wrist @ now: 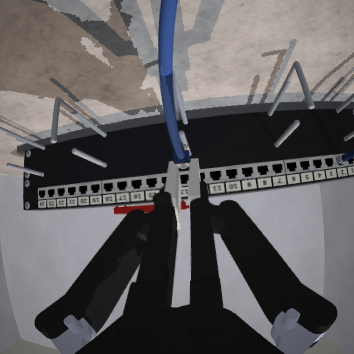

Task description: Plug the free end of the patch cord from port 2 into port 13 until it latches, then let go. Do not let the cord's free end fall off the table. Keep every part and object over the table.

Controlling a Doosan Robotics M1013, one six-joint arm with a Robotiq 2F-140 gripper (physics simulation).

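Places are measured from the arm's base along level axes (x back, y left, z down), in millimetres.
Where they show: gripper, between the fingertips: point(185, 172).
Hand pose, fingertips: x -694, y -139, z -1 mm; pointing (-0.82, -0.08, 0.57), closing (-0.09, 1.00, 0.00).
Note:
Things, the pixels of their top centre, and the offset from my fingertips. "*": a spot on its surface instead.
- blue patch cord, a spot on its surface: point(166, 50) * dz +22, dx +142, dy +21 mm
- Port 13, a spot on its surface: point(184, 178) * dz +0, dx -40, dy -8 mm
- plug, centre of its top: point(344, 160) dz -4, dx -35, dy +185 mm
The blue patch cord point(166, 50) comes down from the top of the wrist view to its free-end plug with a blue boot point(181, 158). My gripper point(185, 172) is shut on this plug with its pale fingertips, just above port 13 in the view. Port 13 point(184, 178) shows in the gap between the fingers, with its label point(184, 192) below it. The fingers hide parts of the neighbouring ports and labels. Whether the plug's nose touches the port is too small to tell. The cord's other plug point(345, 158) sits at port 2, at the right edge.
The black patch panel point(125, 155) spans the view, its port row numbered upside down. Grey wire hooks point(56, 120) point(283, 90) stand up from it left and right of the cord. A red bar point(131, 209) shows below the panel, partly behind the fingers.

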